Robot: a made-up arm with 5 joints. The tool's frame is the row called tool.
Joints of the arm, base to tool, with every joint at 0 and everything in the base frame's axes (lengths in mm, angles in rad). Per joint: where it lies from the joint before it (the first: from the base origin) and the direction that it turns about. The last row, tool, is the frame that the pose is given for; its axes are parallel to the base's.
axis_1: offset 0 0 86 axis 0 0 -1
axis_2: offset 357 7 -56 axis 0 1 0
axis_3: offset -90 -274 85 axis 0 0 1
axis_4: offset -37 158 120 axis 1 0 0
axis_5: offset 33 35 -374 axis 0 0 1
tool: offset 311 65 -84
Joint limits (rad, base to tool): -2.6..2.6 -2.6..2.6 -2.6..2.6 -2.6..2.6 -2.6..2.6
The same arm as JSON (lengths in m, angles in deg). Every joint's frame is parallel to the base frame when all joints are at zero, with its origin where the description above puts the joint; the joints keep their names.
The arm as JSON. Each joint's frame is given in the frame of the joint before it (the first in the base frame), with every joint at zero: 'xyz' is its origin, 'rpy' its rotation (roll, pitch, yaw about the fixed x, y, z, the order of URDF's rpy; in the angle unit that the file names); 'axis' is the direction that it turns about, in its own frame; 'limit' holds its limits. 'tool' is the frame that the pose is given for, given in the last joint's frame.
{
  "units": {
    "length": "m",
    "angle": "deg"
  },
  "joints": [
    {
      "name": "axis_1",
      "type": "revolute",
      "origin": {
        "xyz": [
          0.0,
          0.0,
          0.086
        ],
        "rpy": [
          0.0,
          0.0,
          0.0
        ]
      },
      "axis": "-z",
      "limit": {
        "lower": -148.97,
        "upper": 148.97
      }
    },
    {
      "name": "axis_2",
      "type": "revolute",
      "origin": {
        "xyz": [
          0.357,
          0.007,
          -0.056
        ],
        "rpy": [
          0.0,
          0.0,
          0.0
        ]
      },
      "axis": "+y",
      "limit": {
        "lower": -148.97,
        "upper": 148.97
      }
    },
    {
      "name": "axis_3",
      "type": "revolute",
      "origin": {
        "xyz": [
          -0.09,
          -0.274,
          0.085
        ],
        "rpy": [
          0.0,
          0.0,
          0.0
        ]
      },
      "axis": "+z",
      "limit": {
        "lower": -148.97,
        "upper": 148.97
      }
    },
    {
      "name": "axis_4",
      "type": "revolute",
      "origin": {
        "xyz": [
          -0.037,
          0.158,
          0.12
        ],
        "rpy": [
          0.0,
          0.0,
          0.0
        ]
      },
      "axis": "+x",
      "limit": {
        "lower": -148.97,
        "upper": 148.97
      }
    },
    {
      "name": "axis_5",
      "type": "revolute",
      "origin": {
        "xyz": [
          0.033,
          0.035,
          -0.374
        ],
        "rpy": [
          0.0,
          0.0,
          0.0
        ]
      },
      "axis": "+z",
      "limit": {
        "lower": -148.97,
        "upper": 148.97
      }
    }
  ],
  "tool": {
    "origin": {
      "xyz": [
        0.311,
        0.065,
        -0.084
      ],
      "rpy": [
        0.0,
        0.0,
        0.0
      ]
    }
  }
}

